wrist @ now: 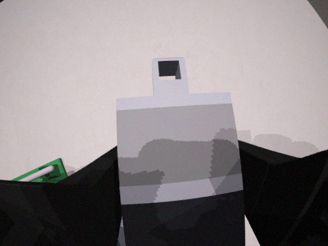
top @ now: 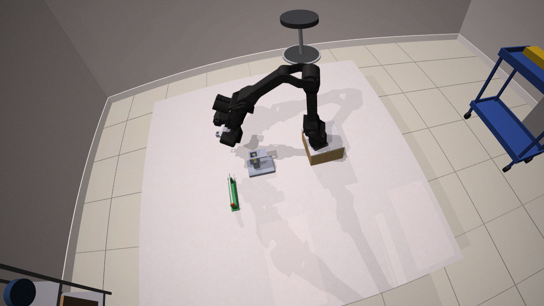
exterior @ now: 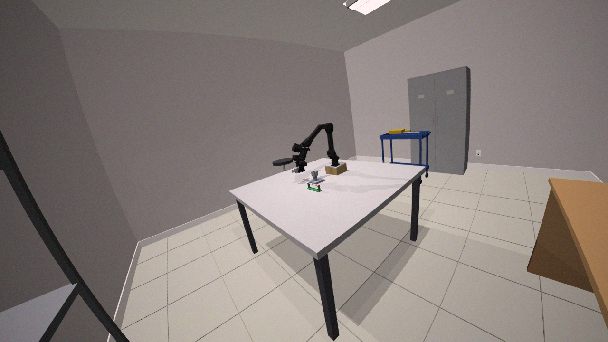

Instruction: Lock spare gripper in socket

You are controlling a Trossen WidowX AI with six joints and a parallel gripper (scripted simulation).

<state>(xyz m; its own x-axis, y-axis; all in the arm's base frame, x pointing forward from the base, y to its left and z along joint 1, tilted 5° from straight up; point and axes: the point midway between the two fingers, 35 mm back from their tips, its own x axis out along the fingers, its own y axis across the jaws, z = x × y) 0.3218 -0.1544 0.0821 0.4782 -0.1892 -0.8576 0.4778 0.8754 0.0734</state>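
Now: gripper tip 10 mm below the spare gripper. Also, from my gripper tip: green pin rest: 60 mm ahead, 220 mm to the left, 90 mm below; then grey mount: 80 mm behind, 130 mm to the left, 60 mm below.
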